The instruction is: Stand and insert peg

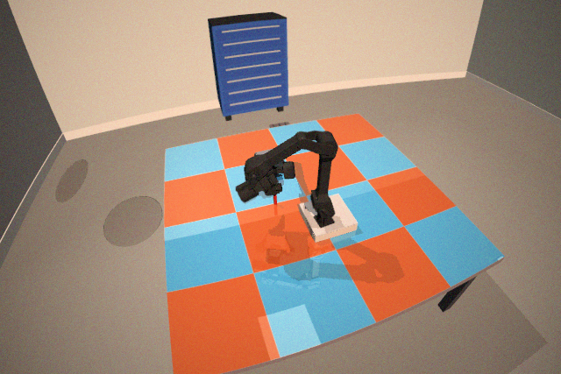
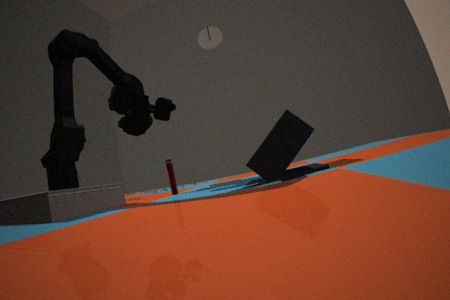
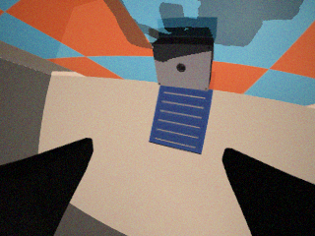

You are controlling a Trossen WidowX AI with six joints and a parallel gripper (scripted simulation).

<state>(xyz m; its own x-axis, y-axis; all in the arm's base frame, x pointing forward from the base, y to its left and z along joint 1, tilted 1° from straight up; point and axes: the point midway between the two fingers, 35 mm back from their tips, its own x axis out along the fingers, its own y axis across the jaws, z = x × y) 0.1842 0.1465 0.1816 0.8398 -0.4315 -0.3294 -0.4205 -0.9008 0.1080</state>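
The red peg lies 160 mm below my gripper tip. The rest, counted from my gripper tip: sloped panel (240 mm ahead, 70 mm to the right, 170 mm below); flat panel foot (260 mm ahead, 70 mm to the right, 210 mm below).
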